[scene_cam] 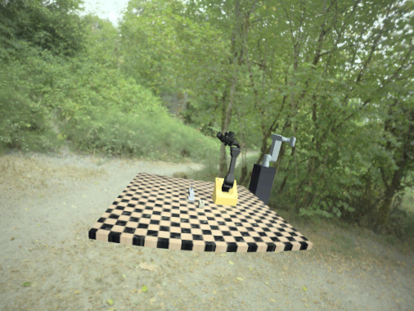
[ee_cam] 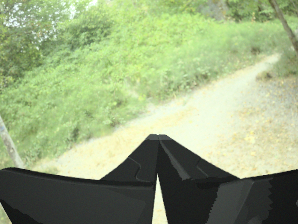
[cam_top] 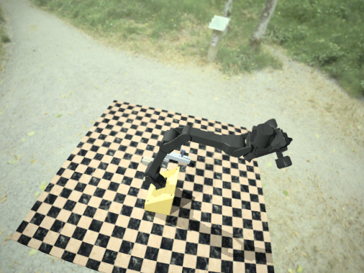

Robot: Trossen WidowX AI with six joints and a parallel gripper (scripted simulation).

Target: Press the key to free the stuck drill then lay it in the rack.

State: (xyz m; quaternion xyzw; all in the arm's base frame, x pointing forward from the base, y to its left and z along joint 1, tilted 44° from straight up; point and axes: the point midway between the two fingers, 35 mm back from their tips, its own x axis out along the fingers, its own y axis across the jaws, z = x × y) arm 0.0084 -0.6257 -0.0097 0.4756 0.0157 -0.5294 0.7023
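My gripper tip is now 47 cm above the blue key, 41 cm to the right of it and 26 cm short of it. Round my gripper tip: grey rack 62 cm to the left, 54 cm below, 19 cm ahead; yellow drill 51 cm below, 47 cm to the left, 26 cm ahead; grey block 52 cm below, 45 cm to the left, 26 cm ahead.
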